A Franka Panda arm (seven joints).
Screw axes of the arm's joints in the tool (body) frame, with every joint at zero. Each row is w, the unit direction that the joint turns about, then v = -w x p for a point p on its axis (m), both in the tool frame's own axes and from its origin. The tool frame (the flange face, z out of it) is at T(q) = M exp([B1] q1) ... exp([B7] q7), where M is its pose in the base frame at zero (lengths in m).
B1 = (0, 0, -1, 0, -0.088, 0)
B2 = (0, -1, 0, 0.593, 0, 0.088)
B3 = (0, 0, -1, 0, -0.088, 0)
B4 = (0, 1, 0, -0.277, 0, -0.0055)
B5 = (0, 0, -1, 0, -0.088, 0)
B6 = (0, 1, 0, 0.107, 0, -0.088)
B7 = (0, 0, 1, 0, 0, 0)
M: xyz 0.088 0 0.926 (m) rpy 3.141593 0 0 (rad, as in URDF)
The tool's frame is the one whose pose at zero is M.
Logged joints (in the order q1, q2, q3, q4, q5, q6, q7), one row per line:
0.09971 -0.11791 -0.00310 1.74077 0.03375 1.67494 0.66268
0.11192 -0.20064 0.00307 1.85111 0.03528 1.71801 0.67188
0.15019 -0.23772 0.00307 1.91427 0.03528 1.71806 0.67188
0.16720 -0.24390 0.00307 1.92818 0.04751 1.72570 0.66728
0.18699 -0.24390 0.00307 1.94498 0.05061 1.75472 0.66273
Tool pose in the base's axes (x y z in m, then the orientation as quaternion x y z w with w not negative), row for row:
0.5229 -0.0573 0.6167 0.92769 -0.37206 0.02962 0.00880
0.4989 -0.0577 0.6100 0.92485 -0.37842 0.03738 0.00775
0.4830 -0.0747 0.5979 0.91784 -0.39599 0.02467 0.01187
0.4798 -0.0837 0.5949 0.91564 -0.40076 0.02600 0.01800
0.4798 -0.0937 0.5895 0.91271 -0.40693 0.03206 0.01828
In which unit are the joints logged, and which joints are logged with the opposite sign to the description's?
The joints are logged in radians. Opposite sign: q1, q4, q5.
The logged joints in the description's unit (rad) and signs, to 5 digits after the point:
-0.09971 -0.11791 -0.00310 -1.74077 -0.03375 1.67494 0.66268
-0.11192 -0.20064 0.00307 -1.85111 -0.03528 1.71801 0.67188
-0.15019 -0.23772 0.00307 -1.91427 -0.03528 1.71806 0.67188
-0.16720 -0.24390 0.00307 -1.92818 -0.04751 1.72570 0.66728
-0.18699 -0.24390 0.00307 -1.94498 -0.05061 1.75472 0.66273

